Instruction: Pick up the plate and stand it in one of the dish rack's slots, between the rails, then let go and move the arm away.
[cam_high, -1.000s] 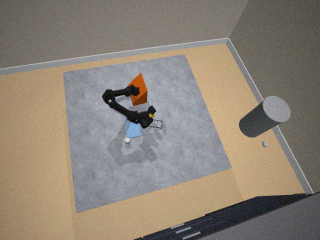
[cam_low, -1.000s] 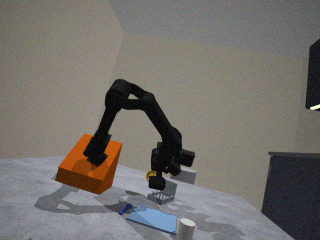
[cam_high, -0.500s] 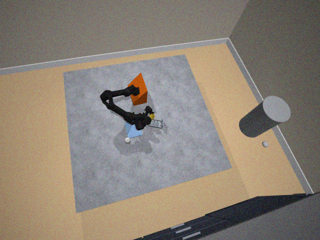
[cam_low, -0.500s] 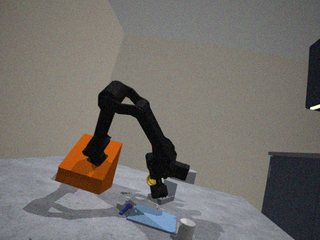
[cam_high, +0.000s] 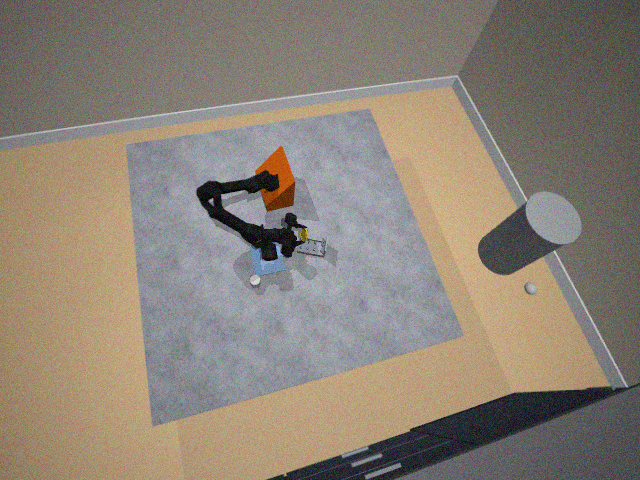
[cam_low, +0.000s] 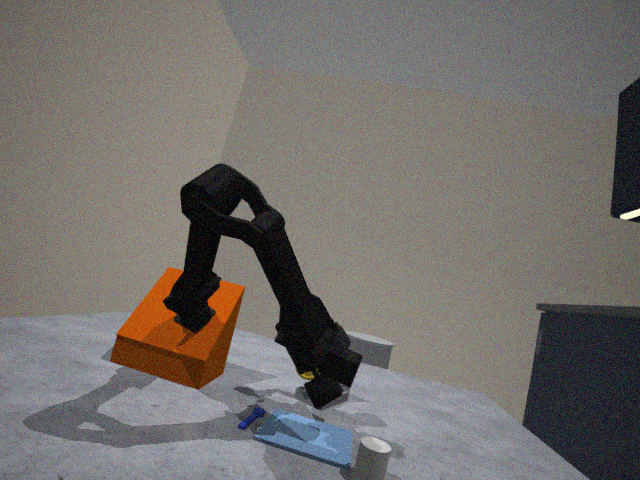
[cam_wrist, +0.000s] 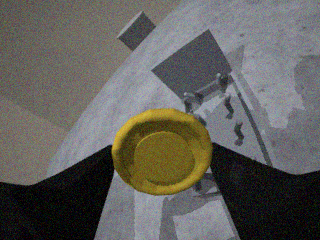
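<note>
The grey dish rack is 40 mm ahead of my gripper tip, 30 mm to the left of it and 50 mm below it. The rest, counted from my gripper tip: blue spoon (40 mm behind, 190 mm to the right, 70 mm below); yellow plate (10 mm to the right); white cup (170 mm ahead, 240 mm to the right, 50 mm below).
</note>
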